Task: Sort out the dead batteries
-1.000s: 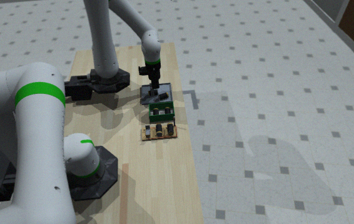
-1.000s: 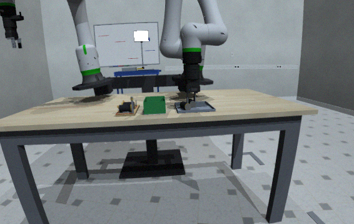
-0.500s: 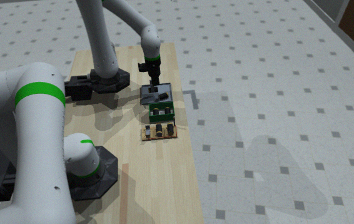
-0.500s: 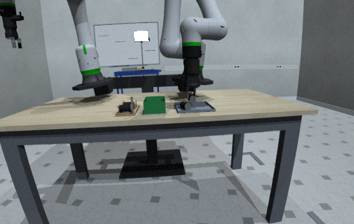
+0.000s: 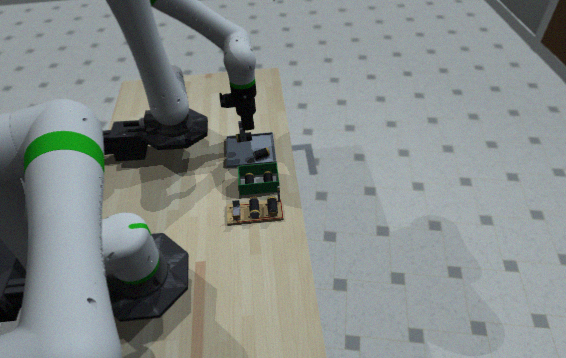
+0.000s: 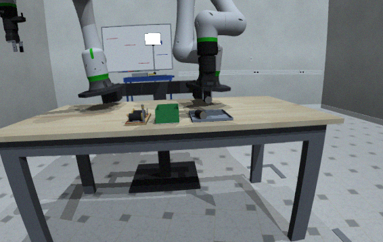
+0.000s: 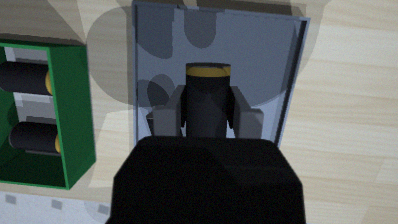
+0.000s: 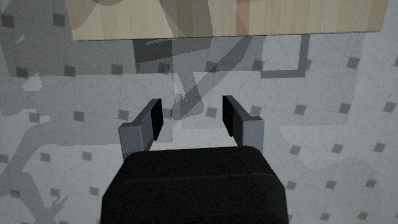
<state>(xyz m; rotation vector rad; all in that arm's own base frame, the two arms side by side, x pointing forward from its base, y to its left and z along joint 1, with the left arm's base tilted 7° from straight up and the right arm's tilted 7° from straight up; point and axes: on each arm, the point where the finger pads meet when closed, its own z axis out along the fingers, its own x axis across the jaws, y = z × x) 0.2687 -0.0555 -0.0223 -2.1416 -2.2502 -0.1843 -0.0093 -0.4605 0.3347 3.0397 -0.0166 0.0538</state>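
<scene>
The grey tray is 9 cm below my left hand, 2 cm ahead of it and 1 cm to the left of it. Round my left hand: green recycling box (19 cm to the right, 8 cm below, 6 cm ahead).
</scene>
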